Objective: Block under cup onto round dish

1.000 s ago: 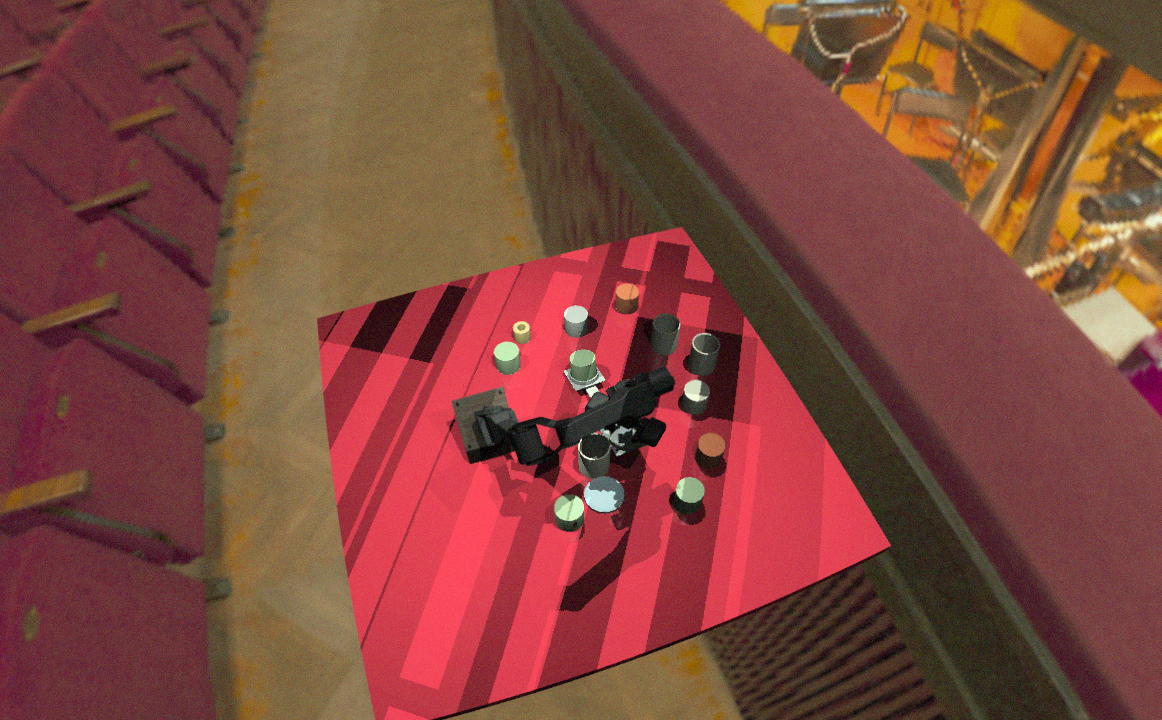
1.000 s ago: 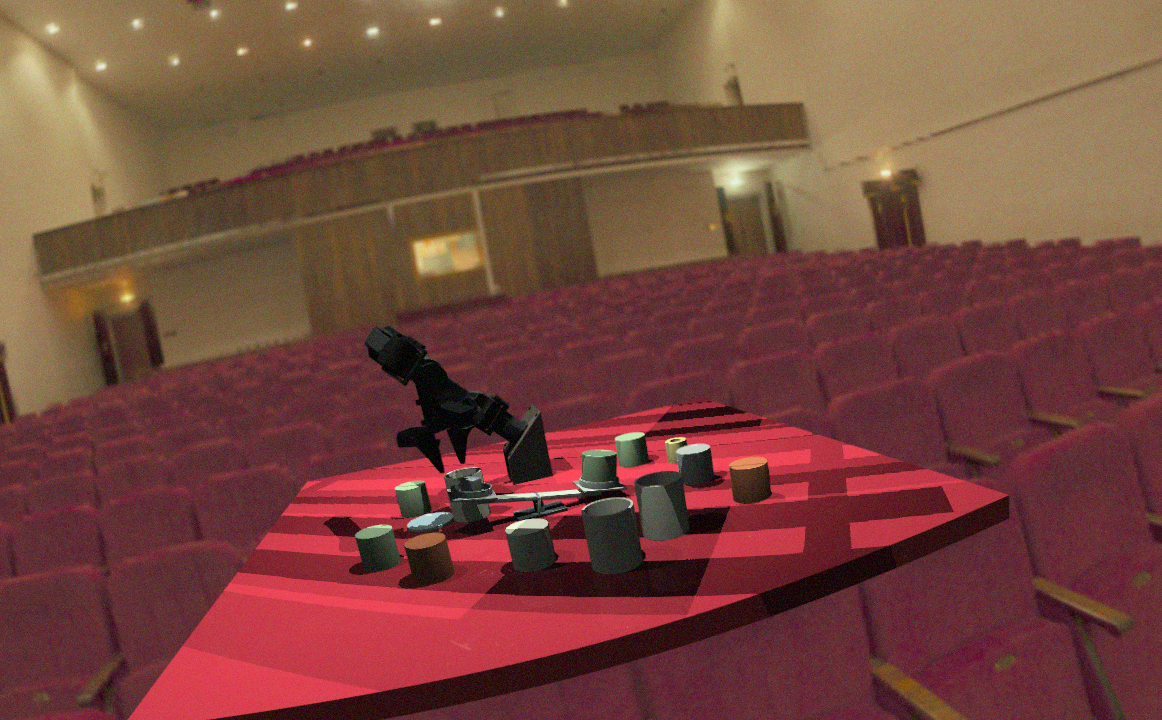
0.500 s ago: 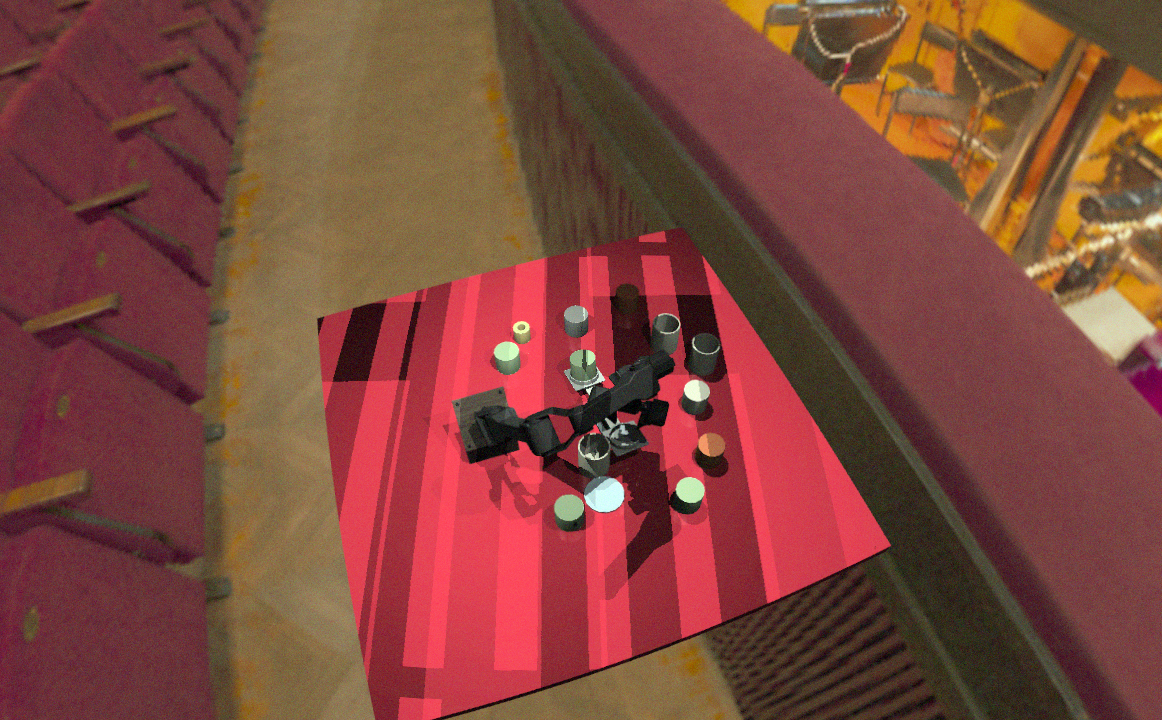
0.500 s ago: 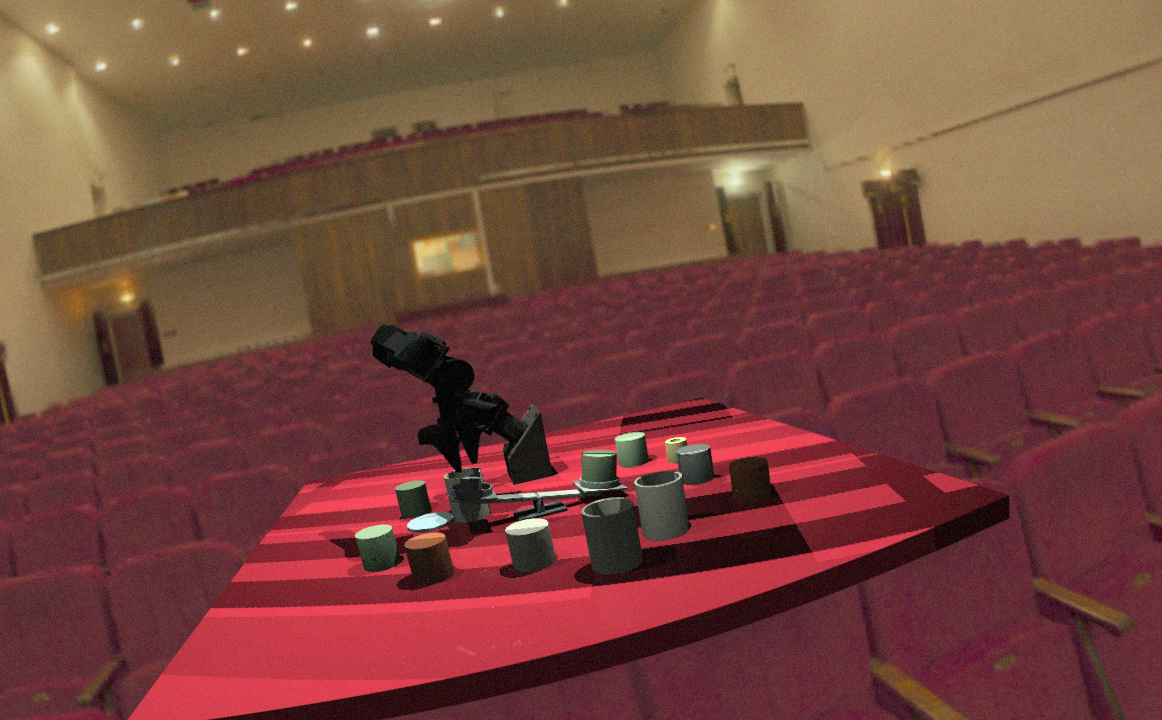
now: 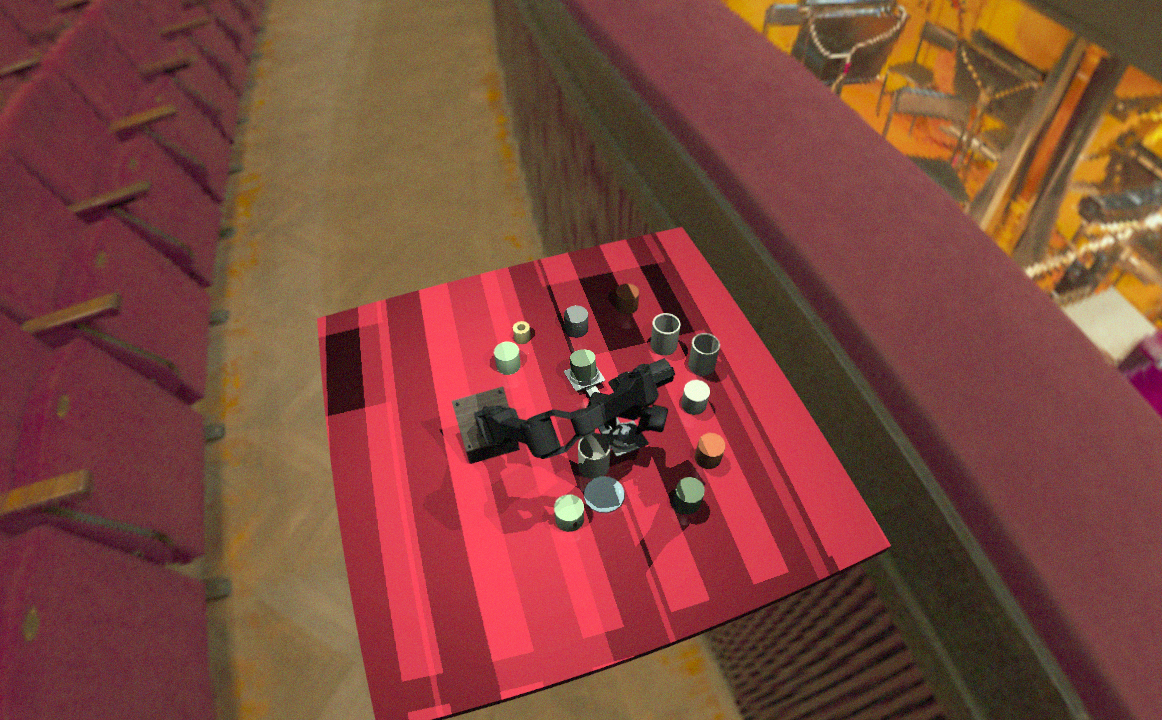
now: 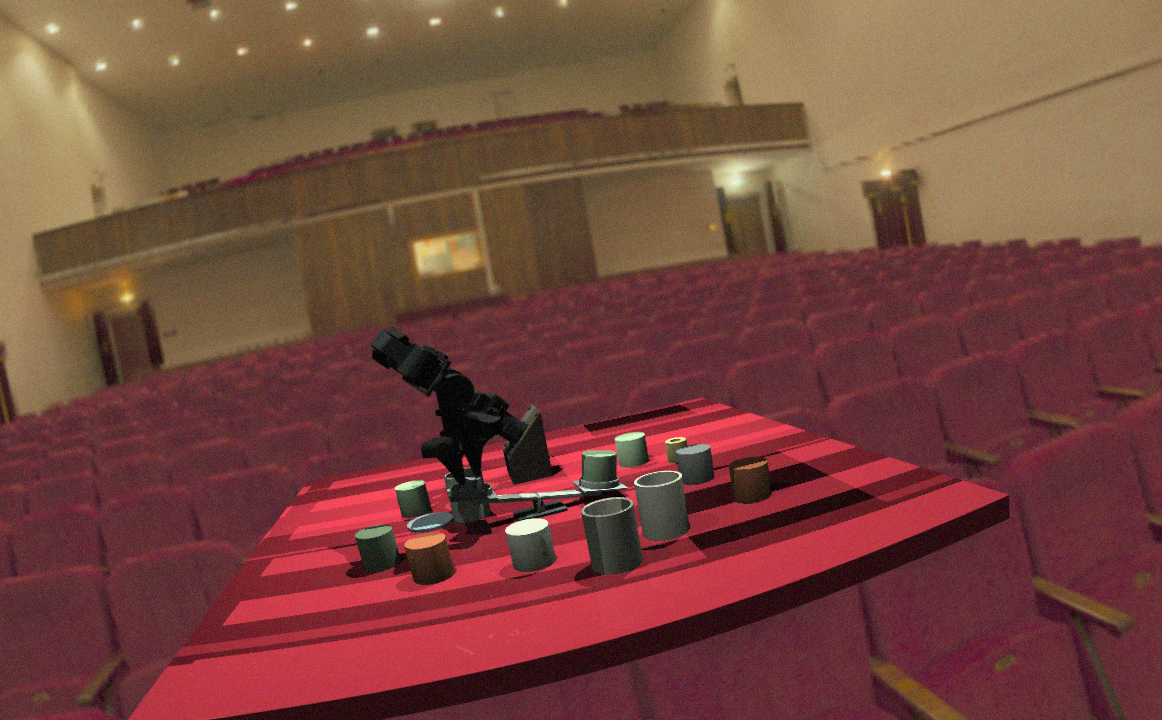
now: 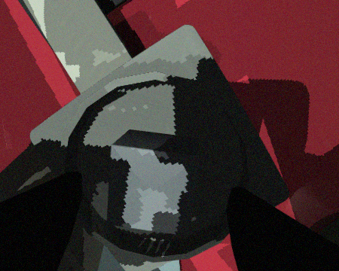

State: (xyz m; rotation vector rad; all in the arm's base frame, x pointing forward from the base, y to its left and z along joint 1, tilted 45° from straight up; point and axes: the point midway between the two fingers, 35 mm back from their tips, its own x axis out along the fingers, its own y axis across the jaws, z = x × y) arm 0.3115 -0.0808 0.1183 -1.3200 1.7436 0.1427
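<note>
Right now my gripper tip is 1 cm above the grey block. Round my gripper tip: pale blue round dish (9 cm behind, 10 cm to the right, 10 cm below).
</note>
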